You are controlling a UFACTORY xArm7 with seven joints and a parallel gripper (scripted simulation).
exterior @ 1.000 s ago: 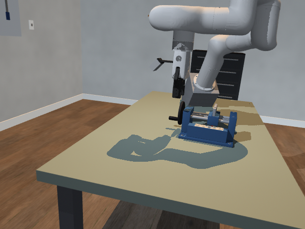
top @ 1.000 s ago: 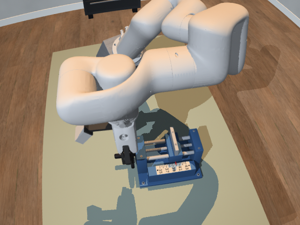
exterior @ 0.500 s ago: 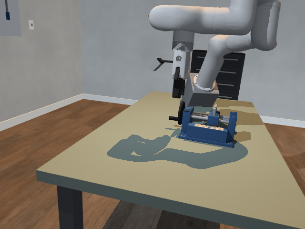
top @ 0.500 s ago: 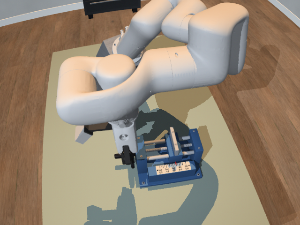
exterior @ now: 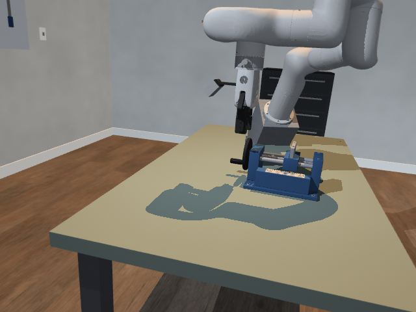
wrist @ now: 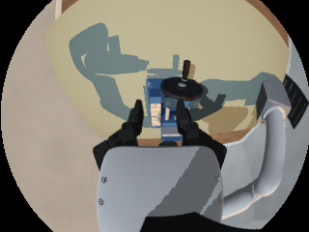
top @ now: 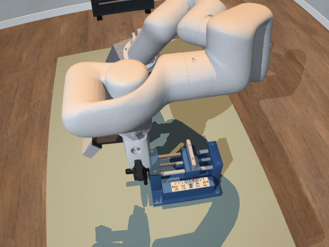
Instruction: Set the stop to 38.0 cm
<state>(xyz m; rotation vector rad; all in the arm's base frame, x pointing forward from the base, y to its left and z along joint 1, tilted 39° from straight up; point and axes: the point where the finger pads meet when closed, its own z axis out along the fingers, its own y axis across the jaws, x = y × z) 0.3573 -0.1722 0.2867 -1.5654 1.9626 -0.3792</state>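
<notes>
The handwheel lies 120 mm below my hand and 60 mm behind it. From my hand the other things lie so: stop plate (140 mm to the left, 80 mm below, 20 mm behind).
</notes>
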